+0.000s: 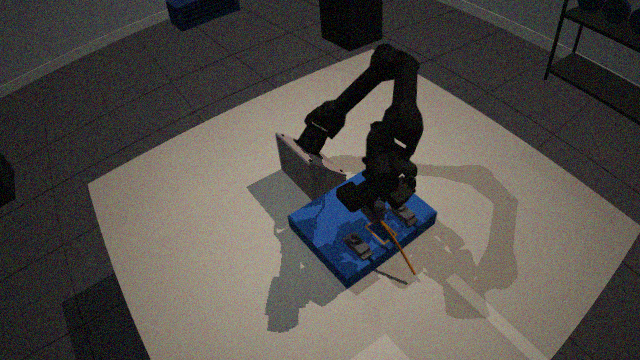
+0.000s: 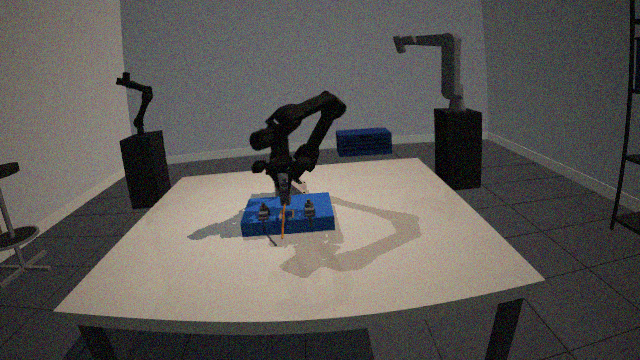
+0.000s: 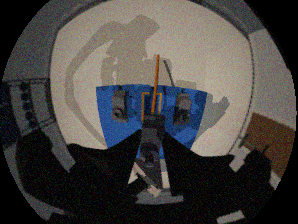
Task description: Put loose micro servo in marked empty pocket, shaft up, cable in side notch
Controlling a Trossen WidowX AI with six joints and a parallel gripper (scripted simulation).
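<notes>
My gripper tip is 90 mm past the blue deck and 100 mm above it.
</notes>
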